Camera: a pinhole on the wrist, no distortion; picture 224 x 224 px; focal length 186.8 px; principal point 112.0 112.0 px. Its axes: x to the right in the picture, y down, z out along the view. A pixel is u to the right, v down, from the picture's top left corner.
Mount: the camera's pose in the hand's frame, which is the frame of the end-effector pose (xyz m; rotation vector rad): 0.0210 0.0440 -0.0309 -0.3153 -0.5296 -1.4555
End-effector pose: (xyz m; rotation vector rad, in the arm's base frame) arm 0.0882 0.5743 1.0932 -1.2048 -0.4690 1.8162
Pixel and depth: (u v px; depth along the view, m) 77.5 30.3 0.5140
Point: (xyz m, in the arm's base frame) -0.3289 0.1946 1.1403
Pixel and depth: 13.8 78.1 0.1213
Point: -0.0134 0.4770 1.0098
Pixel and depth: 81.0 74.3 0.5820
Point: -0.4244 0.2588 1.0864
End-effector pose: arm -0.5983 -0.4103 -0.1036 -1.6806 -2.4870 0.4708
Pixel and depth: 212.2 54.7 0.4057
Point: -0.5967 -0.6164 -0.4964
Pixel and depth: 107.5 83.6 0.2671
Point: -0.4621 -0.4393 -0.3321
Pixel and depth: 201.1 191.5 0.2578
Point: -0.6291 -0.3469 -0.3869
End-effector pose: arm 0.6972 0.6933 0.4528 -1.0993 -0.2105 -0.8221
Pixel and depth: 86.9 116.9 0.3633
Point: 0.9241 0.9749 0.3654
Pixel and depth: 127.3 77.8 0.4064
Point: 0.8415 1.0651 0.3917
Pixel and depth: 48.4 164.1 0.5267
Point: 1.1610 1.0379 0.3153
